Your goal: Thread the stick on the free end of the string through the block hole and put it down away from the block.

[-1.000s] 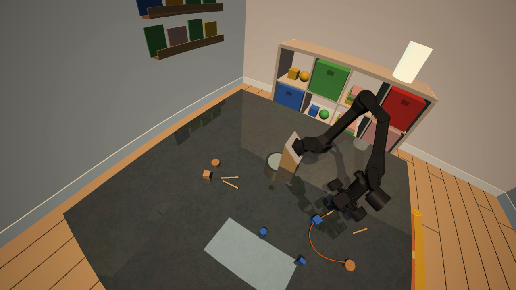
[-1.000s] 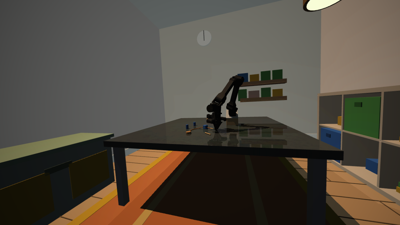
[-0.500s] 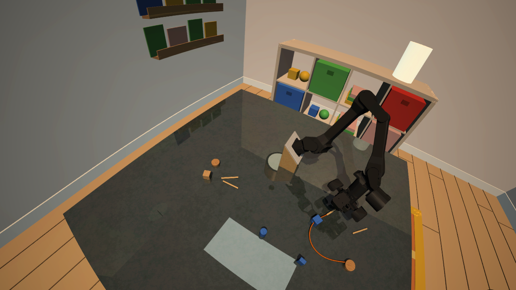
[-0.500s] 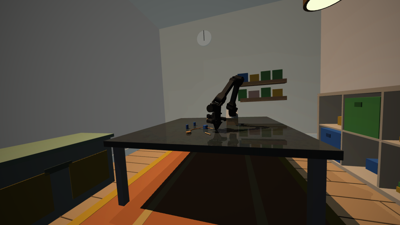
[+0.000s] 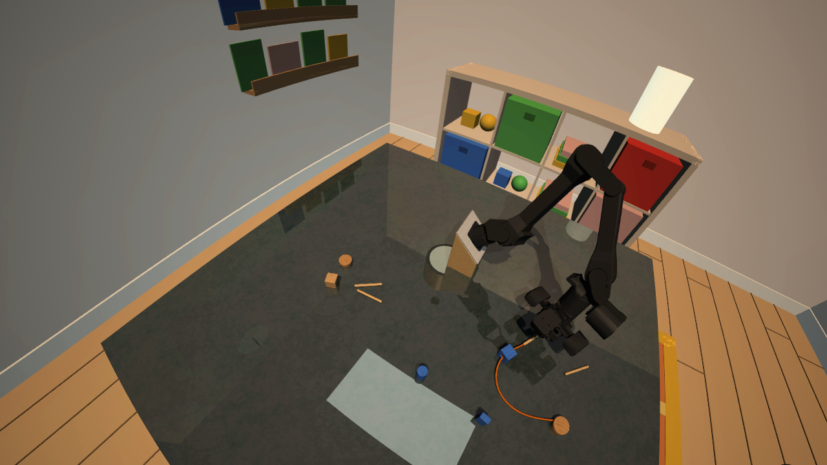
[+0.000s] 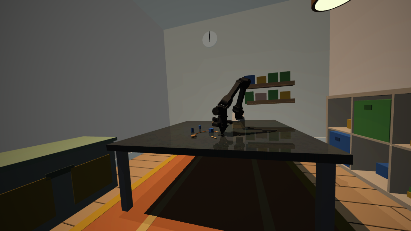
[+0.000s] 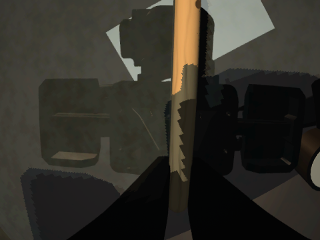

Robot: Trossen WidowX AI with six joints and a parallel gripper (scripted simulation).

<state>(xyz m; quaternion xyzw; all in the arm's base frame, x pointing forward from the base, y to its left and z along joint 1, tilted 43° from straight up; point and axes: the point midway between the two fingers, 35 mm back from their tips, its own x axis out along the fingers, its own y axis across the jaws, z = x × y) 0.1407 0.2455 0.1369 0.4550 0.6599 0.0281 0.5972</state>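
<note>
My gripper tip is 13 cm to the right of the loose stick and 4 cm short of it. Also, from my gripper tip: wooden disc 58 cm to the right, 7 cm ahead, 1 cm above; round wooden button 20 cm ahead, 10 cm to the left, 1 cm above; wooden cube 57 cm to the right, 15 cm ahead, 1 cm above.
</note>
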